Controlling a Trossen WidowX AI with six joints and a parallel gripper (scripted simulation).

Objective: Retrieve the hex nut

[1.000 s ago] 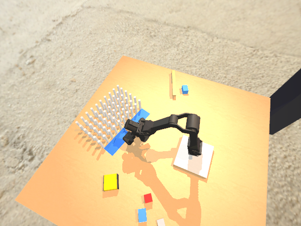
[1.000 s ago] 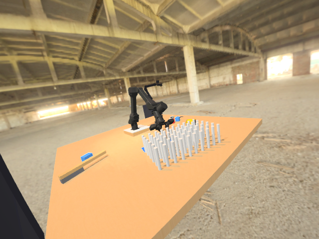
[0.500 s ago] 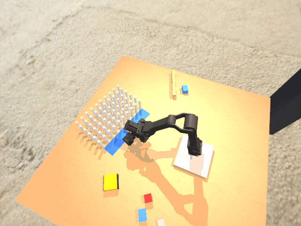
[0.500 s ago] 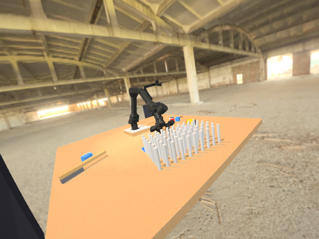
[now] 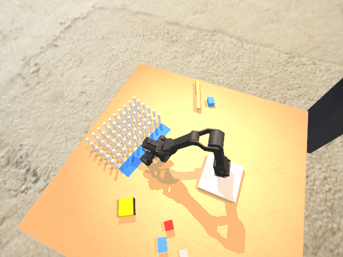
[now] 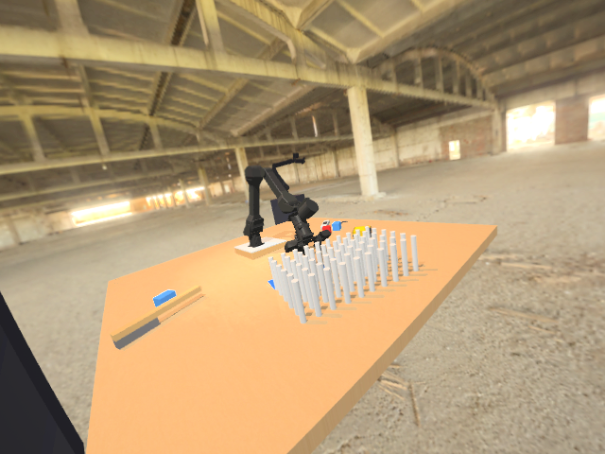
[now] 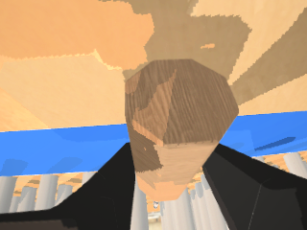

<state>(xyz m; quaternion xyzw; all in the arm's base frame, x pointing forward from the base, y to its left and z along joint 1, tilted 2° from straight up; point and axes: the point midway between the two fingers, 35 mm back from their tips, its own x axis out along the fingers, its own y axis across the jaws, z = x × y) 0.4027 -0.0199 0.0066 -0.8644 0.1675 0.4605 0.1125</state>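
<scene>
Right now the blue taped strip is 3 cm ahead of my gripper tip, 1 cm to the right of it and 1 cm below it. Also, from my gripper tip: hook tool (9 cm ahead, 4 cm to the right); red block (21 cm behind, 35 cm to the left, 1 cm above); hex nut (19 cm ahead, 8 cm to the right, 1 cm below).
</scene>
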